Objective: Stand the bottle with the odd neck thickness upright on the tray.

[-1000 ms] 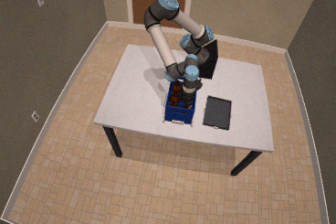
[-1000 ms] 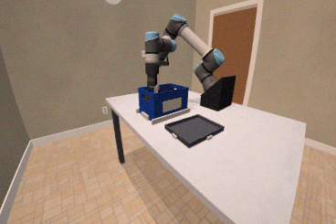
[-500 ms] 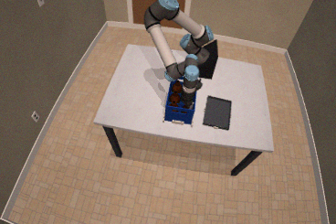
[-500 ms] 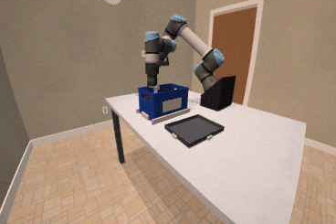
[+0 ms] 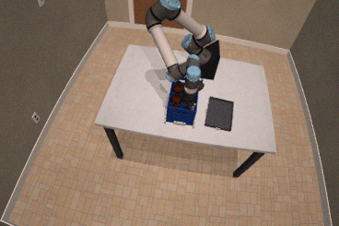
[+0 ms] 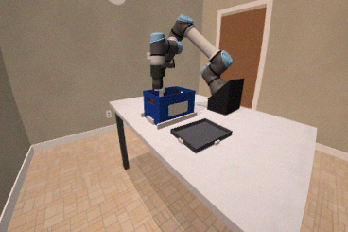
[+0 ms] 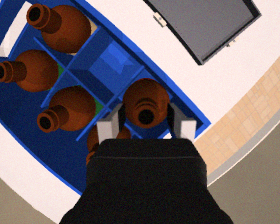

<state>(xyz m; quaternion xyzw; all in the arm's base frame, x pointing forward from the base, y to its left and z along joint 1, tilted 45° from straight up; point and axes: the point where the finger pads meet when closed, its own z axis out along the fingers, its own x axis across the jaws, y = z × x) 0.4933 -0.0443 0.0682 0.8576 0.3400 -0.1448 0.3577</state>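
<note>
The bottle is 90 mm to the right of my hand and 70 mm below it. From my hand the other things lie so: dark tray 230 mm to the left, 150 mm below, 70 mm behind; then blue crate 90 mm behind, 80 mm below, 50 mm to the right.
</note>
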